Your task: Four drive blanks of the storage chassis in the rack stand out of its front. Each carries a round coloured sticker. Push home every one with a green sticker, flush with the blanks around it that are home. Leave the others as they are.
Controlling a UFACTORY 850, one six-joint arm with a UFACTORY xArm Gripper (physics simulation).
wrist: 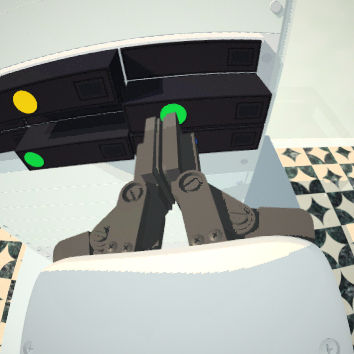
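Note:
My gripper (168,133) is shut and empty, its tips over the lower left part of a round green sticker (173,113) on the right-hand middle drive blank (215,111). Whether they touch is hard to tell. This blank stands out of the front, its top face showing. Below it, a blank (220,142) carries a blue sticker (196,141), mostly hidden behind the fingers. At lower left, a blank (75,152) with a green sticker (34,159) stands out. Above it, a blank (57,95) with a yellow sticker (25,102) stands out.
A blank without a sticker (190,60) sits further back at the upper right. The pale chassis top (150,17) lies above the blanks. A translucent panel edge runs down at the right. A patterned tile floor (325,185) shows at the right and lower left.

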